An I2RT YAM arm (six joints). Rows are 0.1 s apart.
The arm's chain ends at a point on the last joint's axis. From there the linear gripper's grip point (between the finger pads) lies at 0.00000 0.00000 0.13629 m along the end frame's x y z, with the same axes.
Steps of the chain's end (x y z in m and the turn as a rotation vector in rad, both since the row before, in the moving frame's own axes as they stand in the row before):
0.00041, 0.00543, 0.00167, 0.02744, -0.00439, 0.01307
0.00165, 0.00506, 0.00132, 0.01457, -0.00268, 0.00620
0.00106, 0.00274, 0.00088, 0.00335, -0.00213, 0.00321
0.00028, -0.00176, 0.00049, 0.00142, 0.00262, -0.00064
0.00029, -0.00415, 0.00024, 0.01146, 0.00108, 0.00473
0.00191, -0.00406, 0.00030, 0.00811, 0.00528, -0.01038
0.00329, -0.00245, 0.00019, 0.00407, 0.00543, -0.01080
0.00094, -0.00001, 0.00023, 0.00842, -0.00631, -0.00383
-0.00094, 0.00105, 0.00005, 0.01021, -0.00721, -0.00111
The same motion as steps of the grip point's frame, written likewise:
-0.00016, 0.00169, 0.00162, 0.02744, -0.00439, 0.01307
0.00129, 0.00307, 0.00131, 0.01457, -0.00268, 0.00620
0.00077, 0.00228, 0.00088, 0.00335, -0.00213, 0.00321
0.00064, -0.00195, 0.00049, 0.00142, 0.00262, -0.00064
0.00044, -0.00571, 0.00023, 0.01146, 0.00108, 0.00473
0.00262, -0.00517, 0.00029, 0.00811, 0.00528, -0.01038
0.00403, -0.00301, 0.00019, 0.00407, 0.00543, -0.01080
0.00008, -0.00116, 0.00022, 0.00842, -0.00631, -0.00383
-0.00192, -0.00034, 0.00004, 0.01021, -0.00721, -0.00111

